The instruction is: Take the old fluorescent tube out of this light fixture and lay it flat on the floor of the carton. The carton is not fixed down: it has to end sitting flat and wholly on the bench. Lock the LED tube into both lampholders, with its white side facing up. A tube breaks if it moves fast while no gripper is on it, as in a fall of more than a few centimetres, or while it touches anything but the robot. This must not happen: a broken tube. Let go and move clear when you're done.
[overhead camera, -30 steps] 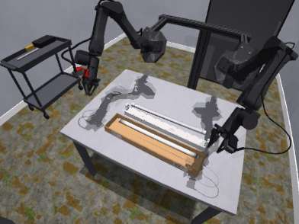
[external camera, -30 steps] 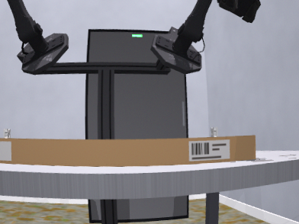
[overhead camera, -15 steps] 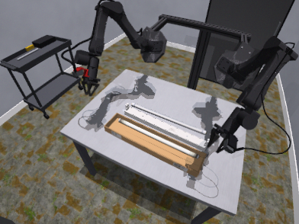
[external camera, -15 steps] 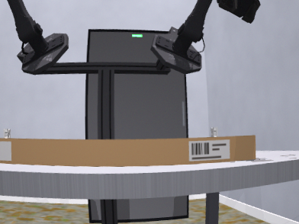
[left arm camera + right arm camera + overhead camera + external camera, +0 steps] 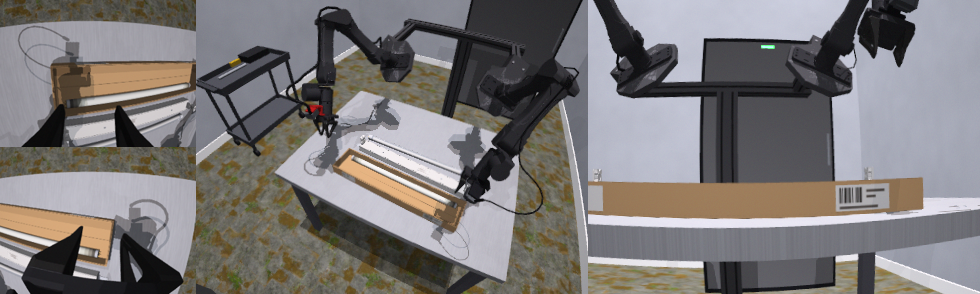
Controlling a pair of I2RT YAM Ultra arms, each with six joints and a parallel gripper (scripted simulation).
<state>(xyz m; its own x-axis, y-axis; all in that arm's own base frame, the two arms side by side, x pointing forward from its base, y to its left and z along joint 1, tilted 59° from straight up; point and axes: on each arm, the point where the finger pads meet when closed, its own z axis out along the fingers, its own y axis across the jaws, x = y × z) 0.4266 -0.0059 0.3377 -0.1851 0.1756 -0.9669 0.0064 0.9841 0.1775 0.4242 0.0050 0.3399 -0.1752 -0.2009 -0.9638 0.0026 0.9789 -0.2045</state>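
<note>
Right now my right hand is 32 cm to the right of the LED tube, 31 cm past it and 25 cm above it. The rest, counted from my right hand: light fixture 34 cm to the left, 21 cm below, 21 cm behind; carton 33 cm to the left, 24 cm below, 6 cm behind; old fluorescent tube 33 cm to the left, 25 cm below, 11 cm behind.
My left gripper is now 270 mm to the left of the light fixture, 220 mm past it and 210 mm above it. Also, from my left hand: carton: 280 mm to the right, 240 mm below, 70 mm behind; old fluorescent tube: 280 mm to the right, 240 mm below, 120 mm behind; LED tube: 320 mm behind, 290 mm to the right, 250 mm below.
</note>
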